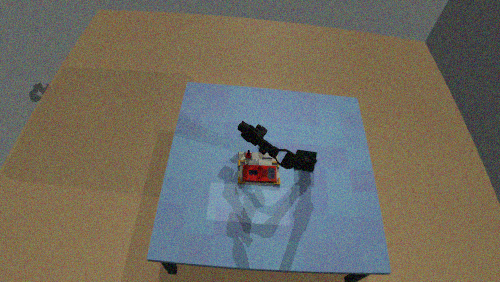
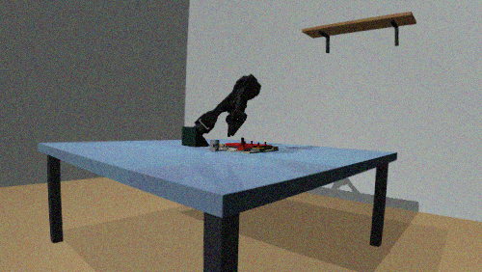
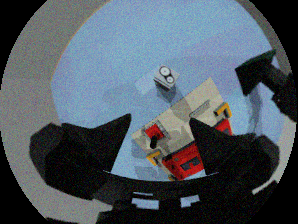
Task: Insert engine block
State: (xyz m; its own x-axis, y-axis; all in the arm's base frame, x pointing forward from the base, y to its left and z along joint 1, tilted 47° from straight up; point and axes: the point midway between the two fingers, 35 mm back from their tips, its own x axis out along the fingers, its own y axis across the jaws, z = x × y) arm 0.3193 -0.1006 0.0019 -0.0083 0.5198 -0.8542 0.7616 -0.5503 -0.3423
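Now: gripper tip 4 cm past the engine block, 5 cm to the left of it and 4 cm above it.
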